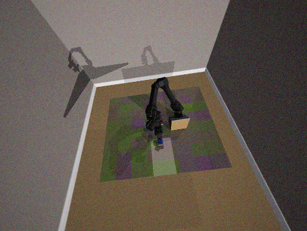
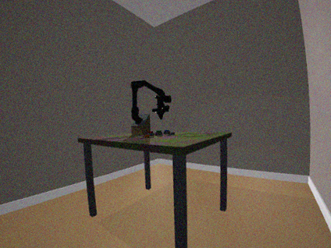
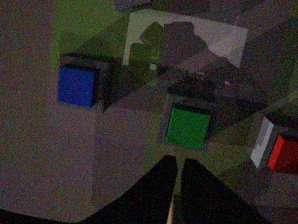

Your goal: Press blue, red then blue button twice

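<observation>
Right now the blue button is 11 cm below my gripper tip and 9 cm to the left of it. Also, from my gripper tip: grey block 13 cm below, 9 cm ahead, 6 cm to the left; then red button 12 cm to the right, 11 cm below, 3 cm behind; then green button 11 cm below, 2 cm behind, 1 cm to the right.
</observation>
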